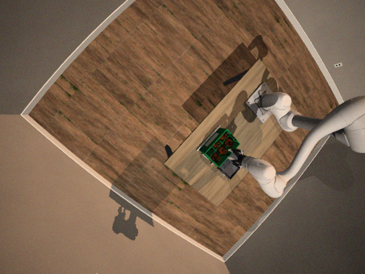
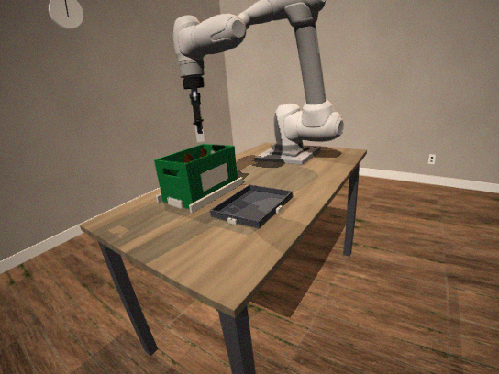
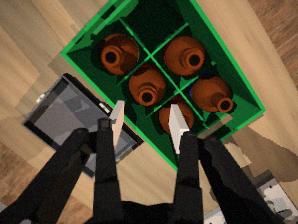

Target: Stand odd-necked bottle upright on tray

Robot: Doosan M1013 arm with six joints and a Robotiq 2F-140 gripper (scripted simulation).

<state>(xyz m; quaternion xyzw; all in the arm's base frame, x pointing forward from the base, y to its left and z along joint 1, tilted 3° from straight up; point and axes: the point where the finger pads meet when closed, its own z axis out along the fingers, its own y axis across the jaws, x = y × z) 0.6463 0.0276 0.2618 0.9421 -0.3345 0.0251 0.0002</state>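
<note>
The green crate lies 17 cm below my hand and 4 cm to the right of it. From my hand the other things lie so: dark grey tray: 25 cm below, 23 cm to the left, 1 cm behind.
</note>
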